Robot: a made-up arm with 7 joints.
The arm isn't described. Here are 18 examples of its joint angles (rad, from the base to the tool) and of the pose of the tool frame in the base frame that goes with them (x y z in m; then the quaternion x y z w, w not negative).
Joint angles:
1: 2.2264 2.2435 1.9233 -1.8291 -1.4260 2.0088 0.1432
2: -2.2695 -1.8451 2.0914 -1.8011 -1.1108 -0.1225 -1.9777
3: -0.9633 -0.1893 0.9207 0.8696 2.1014 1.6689 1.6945
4: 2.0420 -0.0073 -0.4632 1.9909 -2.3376 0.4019 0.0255
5: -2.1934 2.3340 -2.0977 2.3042 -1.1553 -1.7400 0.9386
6: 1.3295 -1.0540 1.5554 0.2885 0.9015 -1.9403 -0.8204
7: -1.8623 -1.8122 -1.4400 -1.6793 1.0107 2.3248 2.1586
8: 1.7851 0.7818 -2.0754 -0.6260 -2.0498 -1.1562 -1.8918
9: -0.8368 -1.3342 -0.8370 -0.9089 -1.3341 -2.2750 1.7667
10: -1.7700 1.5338 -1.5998 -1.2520 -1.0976 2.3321 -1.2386
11: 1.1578 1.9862 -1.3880 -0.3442 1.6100 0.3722 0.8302
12: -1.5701 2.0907 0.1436 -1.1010 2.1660 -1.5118 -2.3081
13: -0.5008 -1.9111 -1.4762 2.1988 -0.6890 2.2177 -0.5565
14: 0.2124 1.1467 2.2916 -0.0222 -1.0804 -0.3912 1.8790
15: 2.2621 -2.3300 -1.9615 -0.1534 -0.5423 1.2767 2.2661
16: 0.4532 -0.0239 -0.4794 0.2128 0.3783 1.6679 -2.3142
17: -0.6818 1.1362 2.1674 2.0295 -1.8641 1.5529 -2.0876
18: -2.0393 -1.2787 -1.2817 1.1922 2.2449 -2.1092 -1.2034
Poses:
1: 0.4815 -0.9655 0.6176 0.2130 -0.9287 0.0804 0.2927
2: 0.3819 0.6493 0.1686 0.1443 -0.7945 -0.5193 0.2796
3: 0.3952 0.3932 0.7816 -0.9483 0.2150 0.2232 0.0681
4: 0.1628 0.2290 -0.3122 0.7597 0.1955 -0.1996 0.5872
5: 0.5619 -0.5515 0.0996 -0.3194 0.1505 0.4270 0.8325
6: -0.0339 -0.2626 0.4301 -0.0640 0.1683 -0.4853 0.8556
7: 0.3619 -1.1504 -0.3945 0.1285 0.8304 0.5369 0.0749
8: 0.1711 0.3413 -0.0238 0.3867 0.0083 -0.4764 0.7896
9: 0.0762 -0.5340 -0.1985 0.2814 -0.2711 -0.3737 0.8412
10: 0.6598 -1.0632 0.0678 0.5331 -0.3258 0.1340 0.7692
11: 0.8772 0.5578 -0.4132 0.5401 0.0773 -0.4117 0.7299
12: 0.8230 -0.0884 0.3838 0.2625 -0.6066 -0.0001 0.7504
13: 0.8699 0.2723 0.3512 -0.8302 0.2333 0.4098 0.2975
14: 0.0544 0.4566 -0.1819 0.0655 0.4420 -0.4006 0.7999
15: -0.2307 0.0975 0.5808 -0.1803 0.6804 -0.1580 0.6925
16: 0.4923 0.6665 -0.1477 0.4266 -0.8340 -0.3391 0.0864
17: 0.0446 0.5143 0.7552 -0.5598 -0.1224 0.8194 0.0118
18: 0.6636 -0.0639 0.0920 -0.5648 0.6449 -0.4729 0.2037
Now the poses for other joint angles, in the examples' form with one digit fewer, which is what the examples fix.
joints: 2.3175 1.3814 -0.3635 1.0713 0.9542 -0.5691 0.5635
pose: 0.029 -0.435 -0.356 -0.049 -0.658 -0.740 0.129
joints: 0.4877 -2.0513 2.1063 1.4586 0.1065 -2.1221 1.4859
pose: 0.178 -0.236 0.029 -0.230 0.237 -0.472 0.817
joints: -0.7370 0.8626 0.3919 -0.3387 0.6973 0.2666 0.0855
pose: 0.547 0.332 0.315 0.353 0.176 -0.091 0.914
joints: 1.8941 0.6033 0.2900 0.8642 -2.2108 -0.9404 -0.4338
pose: -0.158 -0.224 -0.189 -0.252 -0.841 0.476 0.047
